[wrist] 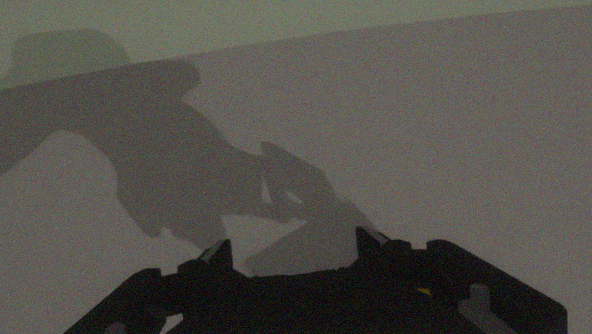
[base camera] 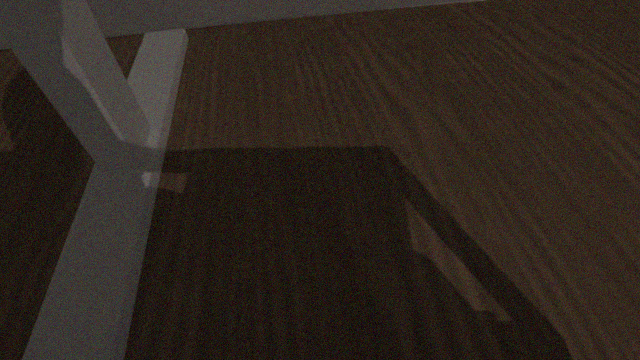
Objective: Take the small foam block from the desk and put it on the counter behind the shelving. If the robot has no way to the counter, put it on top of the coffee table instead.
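Frame: origin at the arm's base, x ahead, y left, z up, level; metres.
Seen in the pictures: gripper, between the fingertips: (wrist: pixel 294 246).
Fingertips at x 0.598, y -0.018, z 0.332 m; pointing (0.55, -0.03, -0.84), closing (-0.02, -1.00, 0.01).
Observation:
A point is followed by its place in that frame.
In the wrist view my gripper (wrist: pixel 294 246) @(y -0.018, x 0.598, z 0.332 m) is open and empty, its two black fingertips wide apart above a pale grey surface (wrist: pixel 425 125) @(y -0.165, x 0.703, z 0.324 m), which looks like the desk top. A small yellow-orange patch (wrist: pixel 424 291) @(y -0.077, x 0.560, z 0.367 m) shows through a gap in the gripper's right side. It may be part of the foam block; the rest is hidden behind the gripper. The arm's dark shadow falls across the surface, and a straight-edged shadow lies between and beyond the fingertips. The counter, the shelving and the coffee table cannot be made out in either view.
A greenish area (wrist: pixel 325 17) @(y -0.103, x 0.927, z 0.334 m) lies beyond the grey surface's far edge. In the dim base view, a pale grey leg (base camera: pixel 90 260) and slanted brace (base camera: pixel 105 80) @(y 0.251, x 0.444, z -0.262 m) stand at the left over the dark wood floor (base camera: pixel 350 90) @(y -0.031, x 0.608, z -0.396 m). A grey panel (base camera: pixel 250 10) @(y 0.174, x 0.869, z -0.371 m) crosses the top.

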